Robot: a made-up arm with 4 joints. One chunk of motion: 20 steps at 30 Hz.
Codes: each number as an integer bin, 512 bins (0 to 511) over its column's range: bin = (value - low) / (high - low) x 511, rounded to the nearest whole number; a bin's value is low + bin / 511 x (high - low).
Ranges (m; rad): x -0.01..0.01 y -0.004..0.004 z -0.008..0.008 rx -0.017..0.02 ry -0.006..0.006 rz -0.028..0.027
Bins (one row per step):
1: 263 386 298 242 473 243
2: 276 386 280 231 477 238
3: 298 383 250 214 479 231
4: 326 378 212 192 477 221
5: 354 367 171 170 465 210
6: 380 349 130 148 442 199
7: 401 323 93 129 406 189
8: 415 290 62 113 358 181
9: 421 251 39 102 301 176
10: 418 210 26 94 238 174
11: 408 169 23 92 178 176
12: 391 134 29 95 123 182
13: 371 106 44 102 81 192
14: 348 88 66 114 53 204
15: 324 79 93 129 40 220
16: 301 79 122 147 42 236
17: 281 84 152 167 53 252
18: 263 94 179 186 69 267
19: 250 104 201 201 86 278
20: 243 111 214 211 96 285
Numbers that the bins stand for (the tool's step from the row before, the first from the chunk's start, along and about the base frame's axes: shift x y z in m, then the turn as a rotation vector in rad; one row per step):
1: 0.00029 0.00204 0.00133 0.00052 0.00511 -0.00185
2: 0.00080 0.00204 0.00077 -0.00027 0.00520 -0.00238
3: 0.00166 0.00200 -0.00017 -0.00150 0.00525 -0.00314
4: 0.00276 0.00192 -0.00136 -0.00310 0.00520 -0.00421
5: 0.00386 0.00175 -0.00265 -0.00469 0.00492 -0.00540
6: 0.00487 0.00146 -0.00393 -0.00628 0.00438 -0.00658
7: 0.00569 0.00106 -0.00509 -0.00766 0.00353 -0.00766
8: 0.00624 0.00054 -0.00606 -0.00882 0.00241 -0.00852
9: 0.00648 -0.00007 -0.00678 -0.00961 0.00107 -0.00906
10: 0.00636 -0.00071 -0.00719 -0.01019 -0.00041 -0.00927
11: 0.00597 -0.00135 -0.00728 -0.01034 -0.00182 -0.00906
12: 0.00530 -0.00190 -0.00709 -0.01012 -0.00311 -0.00841
13: 0.00452 -0.00234 -0.00662 -0.00961 -0.00410 -0.00733
14: 0.00362 -0.00262 -0.00593 -0.00875 -0.00476 -0.00604
15: 0.00268 -0.00276 -0.00509 -0.00766 -0.00506 -0.00432
16: 0.00178 -0.00276 -0.00418 -0.00636 -0.00501 -0.00260
17: 0.00100 -0.00268 -0.00324 -0.00491 -0.00476 -0.00088
18: 0.00029 -0.00253 -0.00240 -0.00353 -0.00438 0.00074
19: -0.00022 -0.00237 -0.00171 -0.00245 -0.00398 0.00192
20: -0.00049 -0.00226 -0.00130 -0.00172 -0.00375 0.00268

